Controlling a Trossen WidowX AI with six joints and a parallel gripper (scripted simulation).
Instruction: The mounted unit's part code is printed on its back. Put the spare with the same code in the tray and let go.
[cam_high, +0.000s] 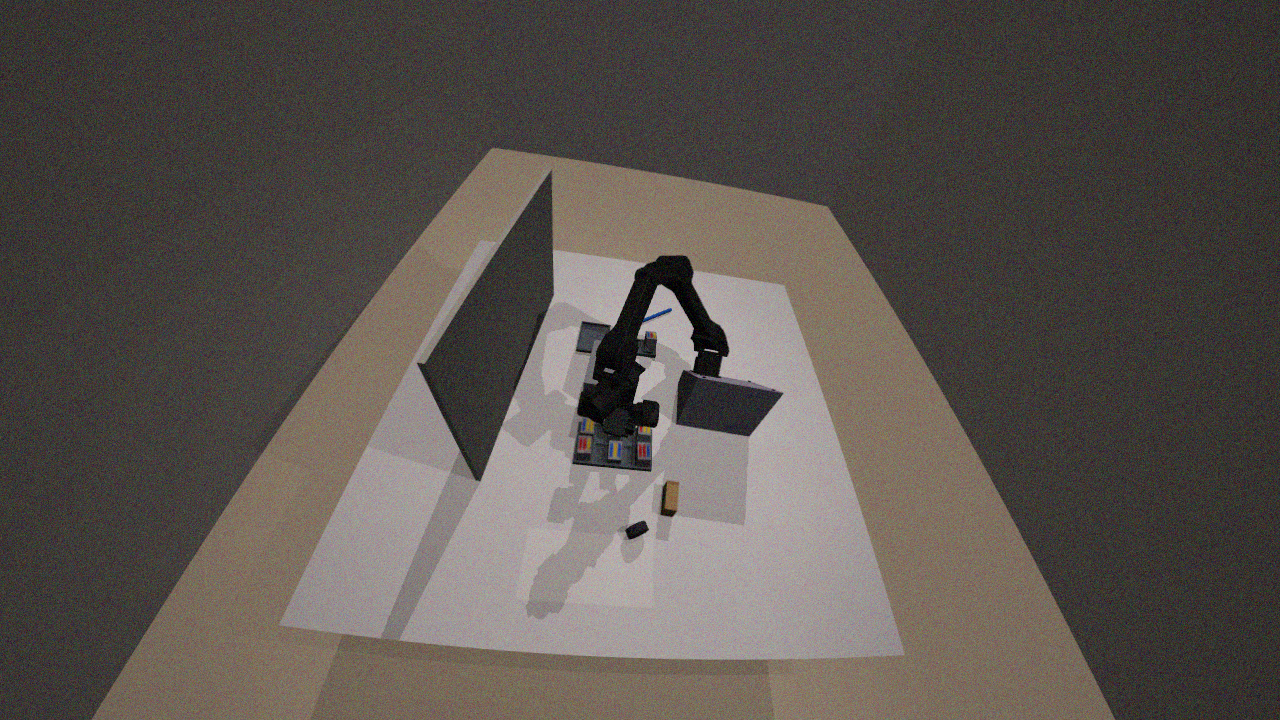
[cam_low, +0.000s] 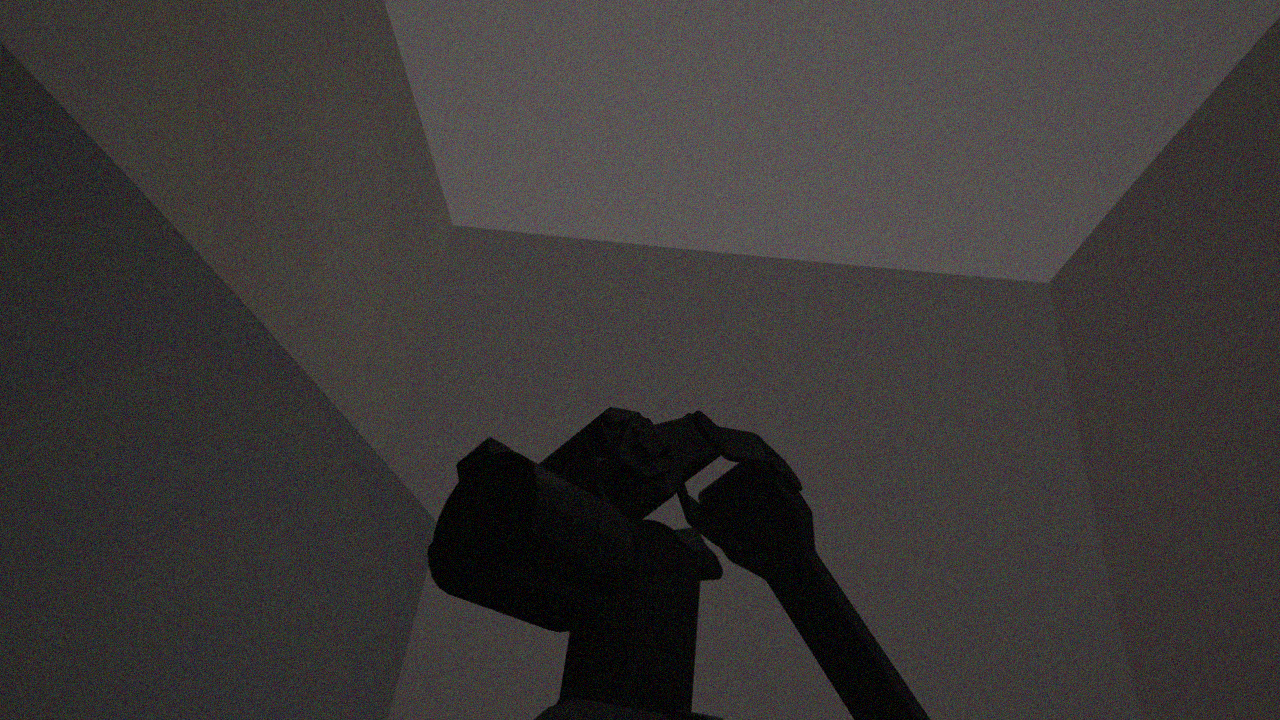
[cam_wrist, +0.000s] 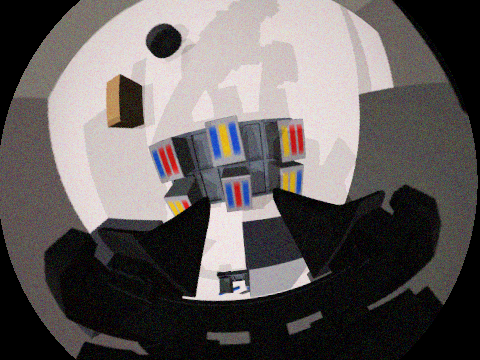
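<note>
My gripper tip is 1 cm to the left of the grey spare and 4 cm above it. From my gripper tip the other things lie so: grey mounted unit (3 cm ahead, 18 cm to the right, 3 cm below); black cylinder (6 cm behind, 23 cm to the left, 6 cm below); brown block (14 cm behind, 16 cm to the left, 6 cm below).
</note>
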